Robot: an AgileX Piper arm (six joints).
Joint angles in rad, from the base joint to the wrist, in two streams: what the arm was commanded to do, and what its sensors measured. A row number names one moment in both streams.
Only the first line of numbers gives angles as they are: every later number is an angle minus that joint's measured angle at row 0.
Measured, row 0:
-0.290, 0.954, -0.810, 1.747, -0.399, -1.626
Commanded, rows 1 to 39:
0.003, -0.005, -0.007, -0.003, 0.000, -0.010
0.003, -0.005, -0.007, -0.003, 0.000, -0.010
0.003, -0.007, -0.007, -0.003, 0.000, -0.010
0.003, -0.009, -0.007, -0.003, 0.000, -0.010
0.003, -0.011, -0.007, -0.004, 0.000, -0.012
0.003, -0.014, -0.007, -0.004, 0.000, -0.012
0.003, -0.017, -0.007, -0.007, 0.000, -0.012
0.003, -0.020, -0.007, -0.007, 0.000, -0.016
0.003, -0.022, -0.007, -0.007, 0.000, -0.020
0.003, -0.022, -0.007, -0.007, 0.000, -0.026
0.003, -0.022, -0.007, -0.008, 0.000, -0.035
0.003, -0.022, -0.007, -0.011, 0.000, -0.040
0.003, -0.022, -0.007, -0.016, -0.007, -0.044
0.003, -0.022, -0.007, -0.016, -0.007, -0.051
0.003, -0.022, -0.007, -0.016, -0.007, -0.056
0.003, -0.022, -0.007, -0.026, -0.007, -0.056
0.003, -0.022, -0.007, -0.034, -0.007, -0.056
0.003, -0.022, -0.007, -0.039, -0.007, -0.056
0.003, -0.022, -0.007, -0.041, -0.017, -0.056
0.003, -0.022, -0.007, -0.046, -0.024, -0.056
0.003, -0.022, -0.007, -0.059, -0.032, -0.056
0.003, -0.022, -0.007, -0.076, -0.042, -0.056
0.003, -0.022, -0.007, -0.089, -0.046, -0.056
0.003, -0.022, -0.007, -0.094, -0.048, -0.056
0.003, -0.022, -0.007, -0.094, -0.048, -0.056
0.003, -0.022, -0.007, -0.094, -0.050, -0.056
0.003, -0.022, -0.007, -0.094, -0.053, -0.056
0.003, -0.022, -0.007, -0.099, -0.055, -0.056
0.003, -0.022, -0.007, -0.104, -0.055, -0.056
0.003, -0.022, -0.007, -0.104, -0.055, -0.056
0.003, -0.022, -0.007, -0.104, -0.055, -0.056
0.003, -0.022, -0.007, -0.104, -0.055, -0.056
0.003, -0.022, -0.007, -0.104, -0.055, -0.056
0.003, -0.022, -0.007, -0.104, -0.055, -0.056
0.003, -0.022, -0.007, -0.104, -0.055, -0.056
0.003, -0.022, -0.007, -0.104, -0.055, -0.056
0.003, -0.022, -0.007, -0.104, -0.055, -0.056
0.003, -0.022, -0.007, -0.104, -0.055, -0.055
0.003, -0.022, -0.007, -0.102, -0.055, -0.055
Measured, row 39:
0.000, -0.014, 0.000, -0.081, -0.055, -0.048
